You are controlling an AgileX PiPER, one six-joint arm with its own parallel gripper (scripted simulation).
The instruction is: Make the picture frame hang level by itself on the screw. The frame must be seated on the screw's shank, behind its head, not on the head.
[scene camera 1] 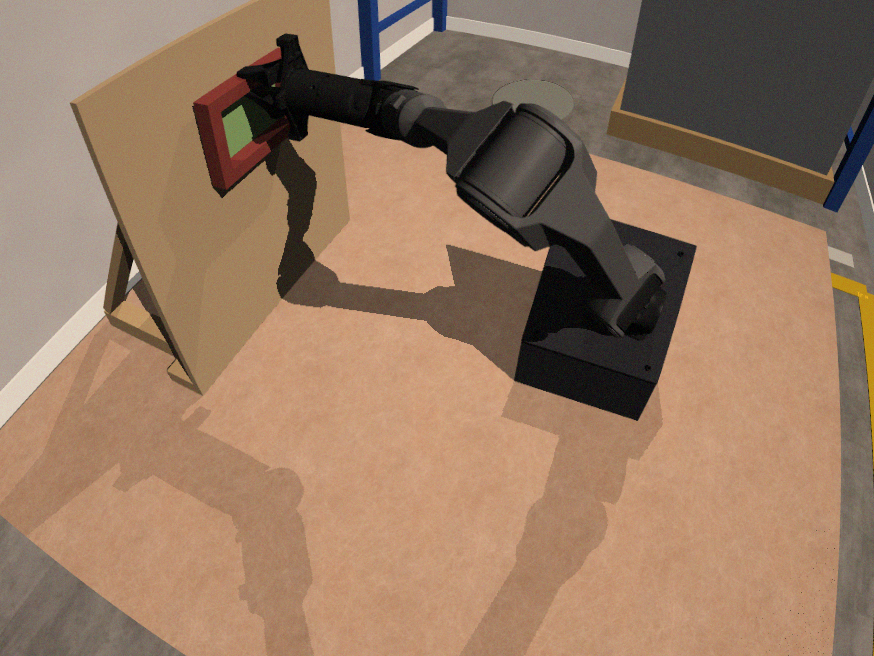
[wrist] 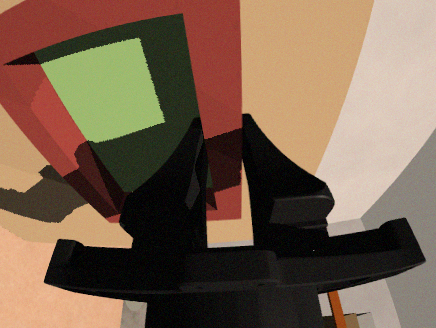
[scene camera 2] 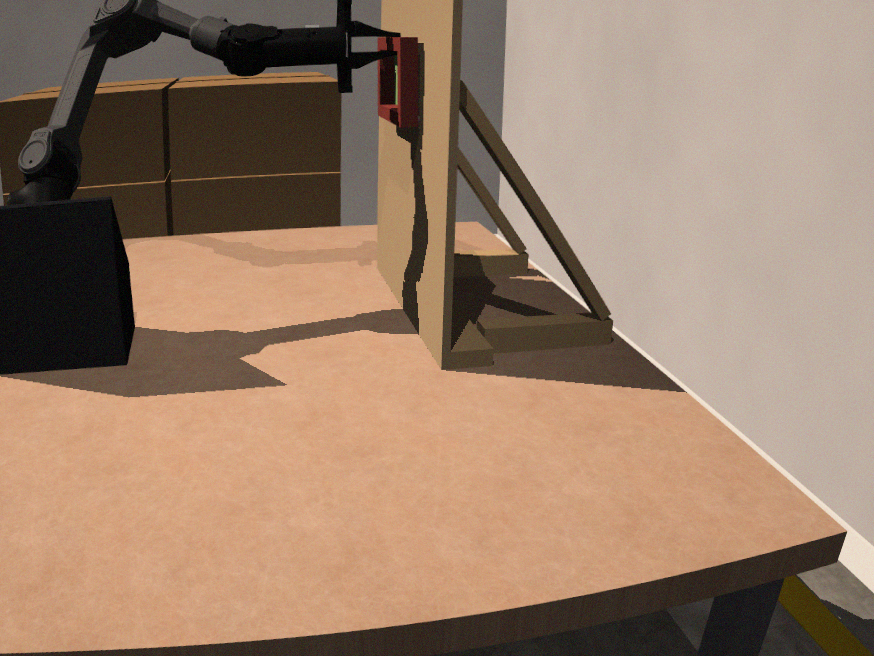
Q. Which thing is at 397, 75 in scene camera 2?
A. A red picture frame.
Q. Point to a tan board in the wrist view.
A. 296, 69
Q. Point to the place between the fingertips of my gripper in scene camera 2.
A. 399, 43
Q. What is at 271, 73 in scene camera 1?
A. My gripper.
